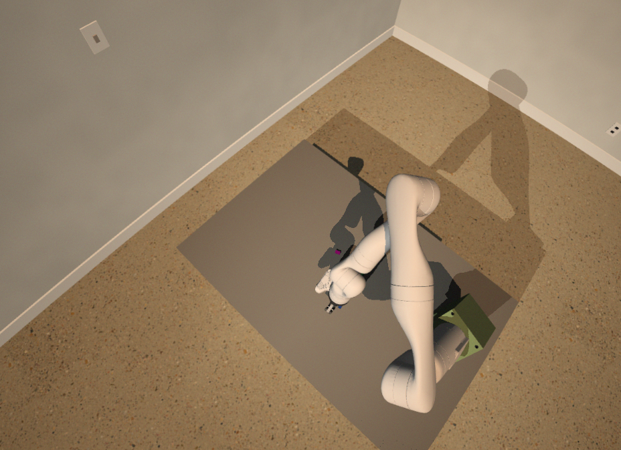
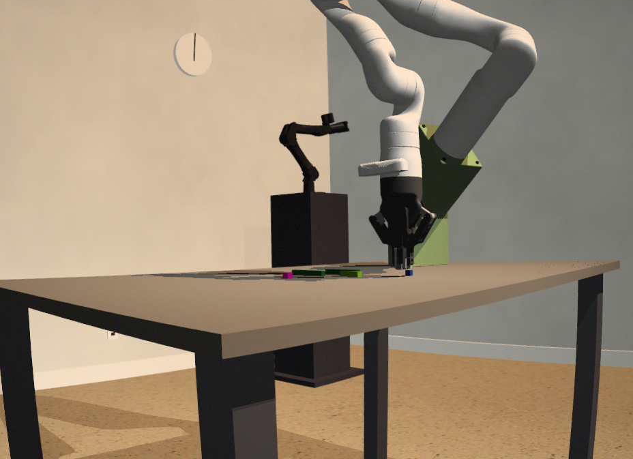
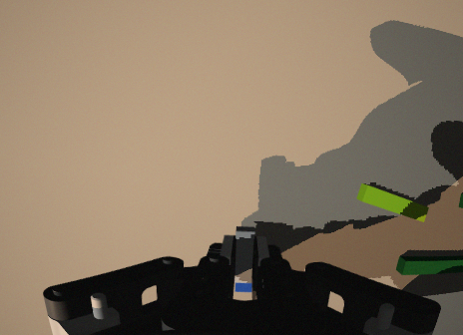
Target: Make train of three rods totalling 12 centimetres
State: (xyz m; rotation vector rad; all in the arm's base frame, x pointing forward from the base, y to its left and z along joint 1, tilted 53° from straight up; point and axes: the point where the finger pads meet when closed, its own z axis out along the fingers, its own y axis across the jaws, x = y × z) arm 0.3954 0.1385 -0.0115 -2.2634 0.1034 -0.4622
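Now: the grey rod 10 mm below my hand. The rest, counted from my hand: blue rod: 30 mm below, 20 mm behind; lime rod: 90 mm to the right, 30 mm below, 30 mm ahead; green rod: 190 mm to the right, 40 mm ahead, 30 mm below.
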